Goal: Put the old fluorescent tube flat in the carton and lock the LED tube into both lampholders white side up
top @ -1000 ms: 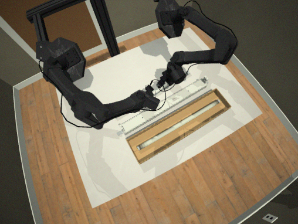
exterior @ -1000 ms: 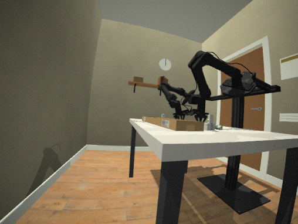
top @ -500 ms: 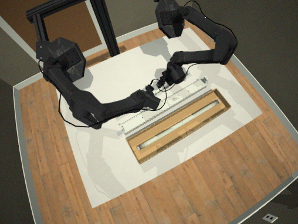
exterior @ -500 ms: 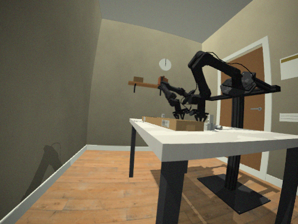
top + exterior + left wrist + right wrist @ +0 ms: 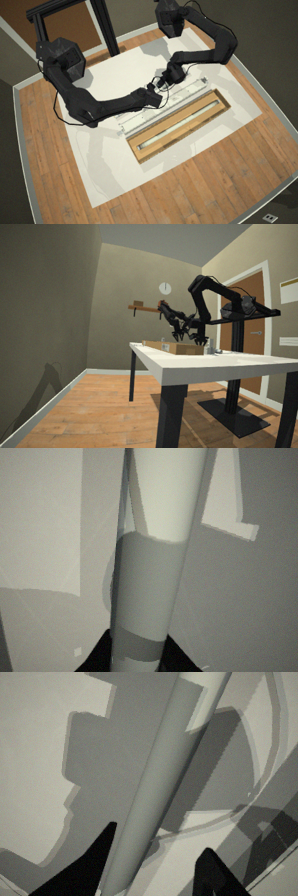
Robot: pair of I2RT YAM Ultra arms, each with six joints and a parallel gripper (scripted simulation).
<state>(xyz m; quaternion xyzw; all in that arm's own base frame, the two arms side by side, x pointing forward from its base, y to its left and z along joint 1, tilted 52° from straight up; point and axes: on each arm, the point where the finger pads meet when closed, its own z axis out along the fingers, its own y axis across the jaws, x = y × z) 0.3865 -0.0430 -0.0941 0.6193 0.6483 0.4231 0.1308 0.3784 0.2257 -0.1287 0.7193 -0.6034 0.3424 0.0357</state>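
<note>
The LED tube lies 11 cm to the left of my right hand, 6 cm below it and 3 cm behind it. Also, from my right hand: brown carton 23 cm ahead, 16 cm to the left, 4 cm below; old fluorescent tube 23 cm ahead, 16 cm to the left, 5 cm below.
Now: left hand 10 mm short of the LED tube and 120 mm to the left of it. Round my left hand: brown carton 280 mm ahead, 80 mm to the right, 10 mm above; old fluorescent tube 270 mm ahead, 80 mm to the right.
</note>
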